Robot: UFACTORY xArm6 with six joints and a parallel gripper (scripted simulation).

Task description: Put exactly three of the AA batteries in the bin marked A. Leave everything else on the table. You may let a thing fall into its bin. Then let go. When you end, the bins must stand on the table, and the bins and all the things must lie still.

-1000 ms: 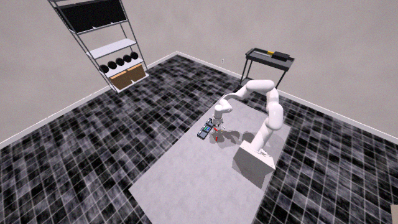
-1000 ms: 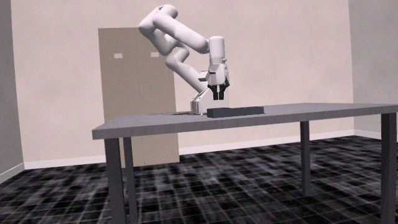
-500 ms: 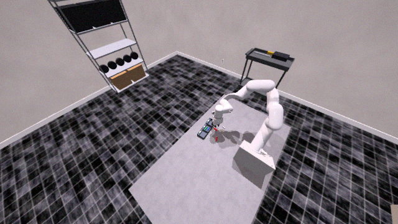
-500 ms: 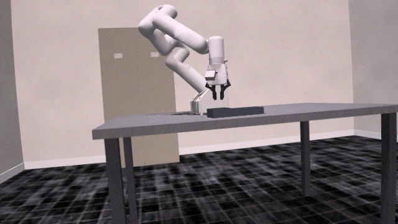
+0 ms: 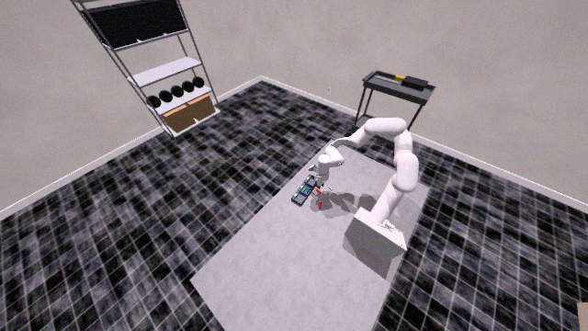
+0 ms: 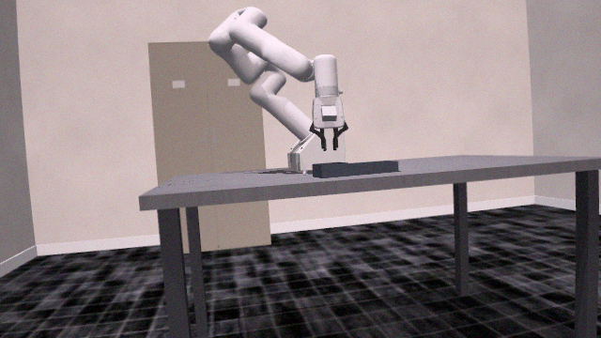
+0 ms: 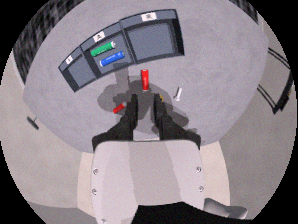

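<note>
The red battery is 9 cm below my hand. From my hand the other things lie so: dark two-compartment bin: 8 cm ahead, 6 cm to the left, 8 cm below; yellow-tipped thing: 6 cm behind, 4 cm to the right, 9 cm below; blue AA battery: 6 cm ahead, 6 cm to the left, 8 cm below.
</note>
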